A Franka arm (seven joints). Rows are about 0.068 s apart.
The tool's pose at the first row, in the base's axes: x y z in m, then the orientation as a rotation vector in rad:
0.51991 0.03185 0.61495 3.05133 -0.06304 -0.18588
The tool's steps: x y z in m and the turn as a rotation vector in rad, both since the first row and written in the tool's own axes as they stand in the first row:
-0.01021 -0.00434 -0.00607 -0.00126 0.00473 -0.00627
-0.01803 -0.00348 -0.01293 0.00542 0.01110 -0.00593
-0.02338 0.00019 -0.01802 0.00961 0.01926 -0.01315
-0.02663 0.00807 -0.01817 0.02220 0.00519 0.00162
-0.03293 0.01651 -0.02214 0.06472 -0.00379 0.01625
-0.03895 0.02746 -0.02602 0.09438 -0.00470 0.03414
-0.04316 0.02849 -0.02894 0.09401 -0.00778 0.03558
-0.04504 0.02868 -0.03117 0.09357 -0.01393 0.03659
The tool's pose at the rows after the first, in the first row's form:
0.51069 0.03714 0.62180 3.05095 -0.05304 -0.17905
0.50374 0.03720 0.62959 3.05801 -0.05387 -0.16944
0.49893 0.03420 0.63558 3.06329 -0.04276 -0.15751
0.49544 0.02652 0.63680 3.07367 -0.06769 -0.17835
0.48938 0.01873 0.64220 3.11391 -0.09593 -0.19224
0.48349 0.00842 0.64770 -3.12485 0.12706 0.19213
0.47964 0.00783 0.65118 -3.12485 0.12949 0.19688
0.47804 0.00791 0.65363 -3.12453 0.13144 0.20645

